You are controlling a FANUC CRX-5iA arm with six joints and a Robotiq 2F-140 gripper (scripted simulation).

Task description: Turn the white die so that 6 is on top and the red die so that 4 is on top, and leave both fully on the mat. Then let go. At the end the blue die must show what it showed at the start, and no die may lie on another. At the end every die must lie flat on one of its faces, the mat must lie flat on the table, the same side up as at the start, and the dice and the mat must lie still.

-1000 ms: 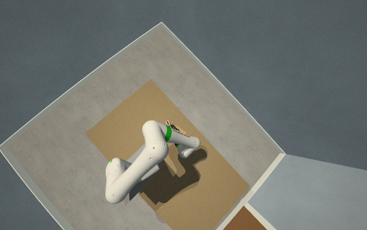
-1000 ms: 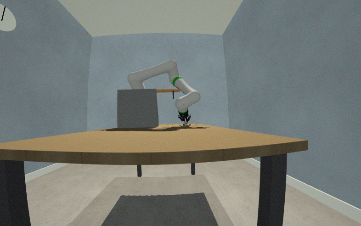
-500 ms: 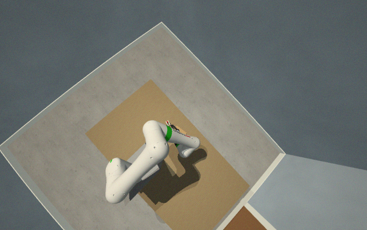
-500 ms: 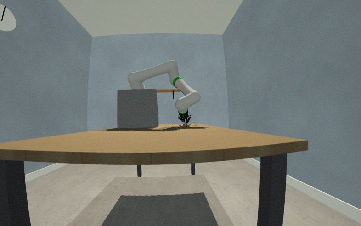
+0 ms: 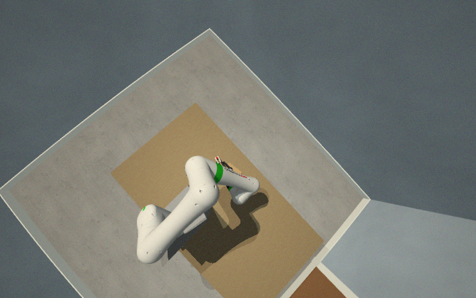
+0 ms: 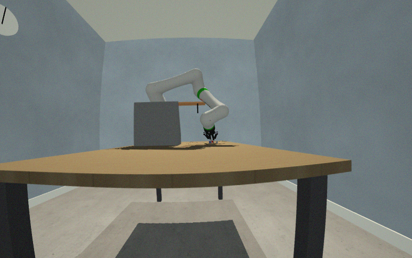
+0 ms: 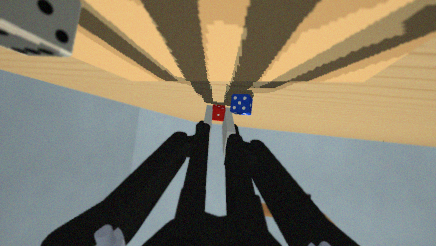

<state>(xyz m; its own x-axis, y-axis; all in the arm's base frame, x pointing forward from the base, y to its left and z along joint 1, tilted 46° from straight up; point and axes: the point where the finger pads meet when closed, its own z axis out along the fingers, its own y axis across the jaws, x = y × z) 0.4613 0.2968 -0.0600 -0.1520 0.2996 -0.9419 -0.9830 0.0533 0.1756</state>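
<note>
Right now the blue die is 40 mm to the right of my hand, 20 mm below it and 20 mm behind it. Also, from my hand: white die (150 mm to the right, 30 mm ahead, 20 mm below); then red die (20 mm to the left, 20 mm below); then tan mat (150 mm to the right, 30 mm below, 10 mm ahead).
</note>
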